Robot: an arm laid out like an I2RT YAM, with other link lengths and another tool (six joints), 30 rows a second.
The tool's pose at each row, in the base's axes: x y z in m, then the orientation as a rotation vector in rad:
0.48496, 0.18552, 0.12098, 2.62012, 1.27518, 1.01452
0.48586, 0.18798, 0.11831, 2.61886, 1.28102, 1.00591
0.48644, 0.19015, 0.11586, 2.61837, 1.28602, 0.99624
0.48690, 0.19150, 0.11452, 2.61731, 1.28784, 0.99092
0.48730, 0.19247, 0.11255, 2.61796, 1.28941, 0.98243
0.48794, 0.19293, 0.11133, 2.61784, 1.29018, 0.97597
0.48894, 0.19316, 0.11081, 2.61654, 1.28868, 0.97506
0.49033, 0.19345, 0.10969, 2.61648, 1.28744, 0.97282
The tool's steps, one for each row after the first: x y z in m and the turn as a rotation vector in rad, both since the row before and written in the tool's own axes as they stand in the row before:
0.00074, -0.00185, 0.00316, 0.00230, -0.00496, -0.00418
0.00053, -0.00180, 0.00274, 0.00242, -0.00573, -0.00354
0.00048, -0.00099, 0.00162, 0.00025, -0.00343, -0.00198
-0.00014, -0.00098, 0.00200, 0.00139, -0.00540, -0.00133
-0.00001, -0.00025, 0.00143, 0.00039, -0.00428, -0.00116
0.00035, 0.00038, 0.00103, -0.00177, -0.00110, -0.00017
0.00026, 0.00041, 0.00174, -0.00071, -0.00178, 0.00022

